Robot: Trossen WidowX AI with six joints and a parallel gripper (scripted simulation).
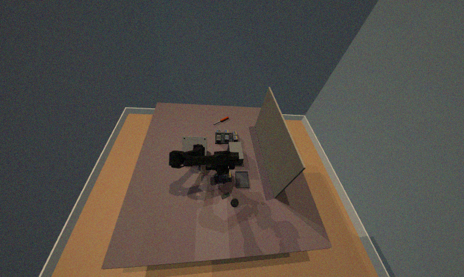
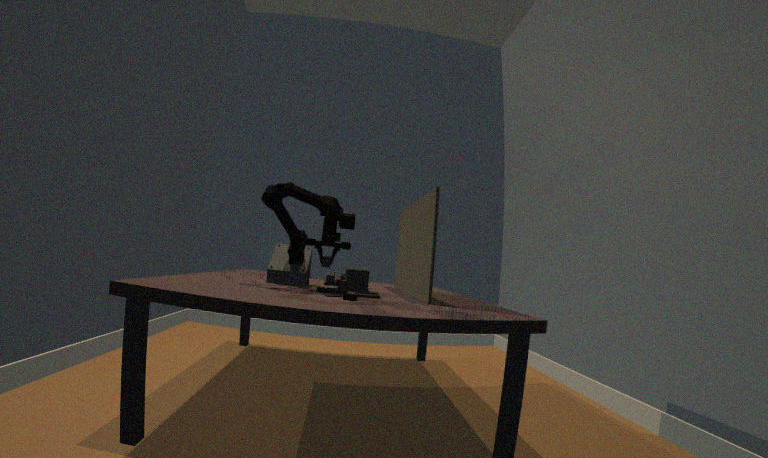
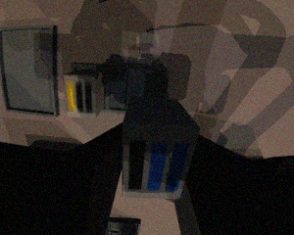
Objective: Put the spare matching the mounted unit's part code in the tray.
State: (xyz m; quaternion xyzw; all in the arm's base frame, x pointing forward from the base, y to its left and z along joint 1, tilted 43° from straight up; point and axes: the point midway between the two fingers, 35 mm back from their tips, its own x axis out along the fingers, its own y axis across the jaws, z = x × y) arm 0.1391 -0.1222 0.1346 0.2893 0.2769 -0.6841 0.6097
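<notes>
Now: the grey tray 180 mm ahead of my gripper tip, 30 mm to the right of it and 110 mm below it. The rest, counted from my gripper tip: dark round object (90 mm ahead, 190 mm to the right, 100 mm below); then pale stick (50 mm ahead, 130 mm to the left, 110 mm below); then flat piece (40 mm ahead, 140 mm to the right, 110 mm below).
</notes>
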